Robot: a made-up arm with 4 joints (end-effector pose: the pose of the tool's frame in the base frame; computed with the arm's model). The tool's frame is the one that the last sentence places.
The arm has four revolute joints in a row. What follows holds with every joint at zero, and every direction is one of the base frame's.
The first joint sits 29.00 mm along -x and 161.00 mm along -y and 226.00 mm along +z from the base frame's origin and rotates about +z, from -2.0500 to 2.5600 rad.
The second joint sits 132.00 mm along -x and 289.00 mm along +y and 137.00 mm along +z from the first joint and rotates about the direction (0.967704, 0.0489, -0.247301), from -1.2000 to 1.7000 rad.
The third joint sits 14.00 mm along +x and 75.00 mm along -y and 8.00 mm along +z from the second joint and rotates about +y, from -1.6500 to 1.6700 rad.
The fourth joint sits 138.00 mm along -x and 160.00 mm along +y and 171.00 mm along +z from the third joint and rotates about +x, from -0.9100 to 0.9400 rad.
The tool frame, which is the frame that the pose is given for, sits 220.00 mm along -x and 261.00 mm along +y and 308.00 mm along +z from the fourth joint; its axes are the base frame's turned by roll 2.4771, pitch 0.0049 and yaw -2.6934 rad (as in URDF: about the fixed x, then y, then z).
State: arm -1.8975 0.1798 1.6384 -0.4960
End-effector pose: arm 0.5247 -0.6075 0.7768 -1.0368 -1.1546 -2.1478
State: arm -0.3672 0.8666 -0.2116 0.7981
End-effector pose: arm -0.5698 0.0813 0.7825 -0.1408 1.1332 2.0065
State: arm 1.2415 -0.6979 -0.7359 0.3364
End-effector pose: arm -0.7272 -0.7584 0.3703 -2.7789 1.1765 0.4232
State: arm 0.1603 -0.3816 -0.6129 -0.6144
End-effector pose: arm -0.7411 0.4309 0.2137 -0.9316 2.6073 -0.5406
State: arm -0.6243 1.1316 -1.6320 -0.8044
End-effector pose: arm 0.3608 0.6029 0.6497 1.3722 1.4706 0.0414
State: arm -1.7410 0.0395 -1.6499 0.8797
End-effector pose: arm 0.4008 0.4317 -0.0289 -0.1505 1.8161 -0.5096
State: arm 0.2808 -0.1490 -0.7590 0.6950
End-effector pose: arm -0.8810 -0.0133 0.5241 -1.5923 1.8426 1.3239
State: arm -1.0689 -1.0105 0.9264 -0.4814
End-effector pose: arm 0.6846 0.5014 0.2536 -1.0029 -1.5171 -0.0186
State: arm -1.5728 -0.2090 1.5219 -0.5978
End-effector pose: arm 0.8140 -0.2755 0.6405 -0.9971 -1.1556 -1.4348
